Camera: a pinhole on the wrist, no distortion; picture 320 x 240 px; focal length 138.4 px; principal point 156.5 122.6 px. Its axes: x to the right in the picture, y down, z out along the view. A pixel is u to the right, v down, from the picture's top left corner.
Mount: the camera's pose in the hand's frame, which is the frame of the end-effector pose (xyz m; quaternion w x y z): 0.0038 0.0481 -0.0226 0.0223 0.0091 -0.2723 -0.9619
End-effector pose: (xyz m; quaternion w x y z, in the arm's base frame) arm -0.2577 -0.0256 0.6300 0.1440 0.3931 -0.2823 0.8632
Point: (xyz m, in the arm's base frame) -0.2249 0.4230 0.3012
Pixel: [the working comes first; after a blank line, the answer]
In the camera's frame: 0.2792 0.0336 -0.4910

behind the camera
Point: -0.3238 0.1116 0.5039
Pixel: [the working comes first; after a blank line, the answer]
In the camera's frame: 0.0577 -0.0216 -0.1816

behind the camera
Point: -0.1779 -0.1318 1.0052
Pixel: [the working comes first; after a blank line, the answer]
In the camera's frame: -0.2214 0.3035 0.2034

outside the picture
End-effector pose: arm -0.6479 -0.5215 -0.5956 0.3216 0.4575 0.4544 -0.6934
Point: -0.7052 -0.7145 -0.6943
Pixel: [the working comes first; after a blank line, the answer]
In the camera's frame: -0.1164 0.1036 0.1750

64.5 204.5
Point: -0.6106 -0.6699 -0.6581
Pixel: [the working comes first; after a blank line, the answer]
In the camera's frame: -0.0483 0.0210 0.1471

111.1 142.3
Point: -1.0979 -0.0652 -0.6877
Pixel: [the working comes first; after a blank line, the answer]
In the camera's frame: -0.2070 0.3644 -0.5318

behind the camera
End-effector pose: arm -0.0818 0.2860 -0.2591 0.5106 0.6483 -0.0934 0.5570
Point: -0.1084 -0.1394 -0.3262
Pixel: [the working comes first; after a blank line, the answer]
In the camera's frame: 0.2505 0.0494 0.3496

255.7 142.2
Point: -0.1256 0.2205 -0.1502
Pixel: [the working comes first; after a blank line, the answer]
In the camera's frame: -0.0438 -0.0288 0.0888

88.2 77.7
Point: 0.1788 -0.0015 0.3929
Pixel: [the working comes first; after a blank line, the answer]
In the camera's frame: -0.5099 0.0519 0.5506

28.3 135.6
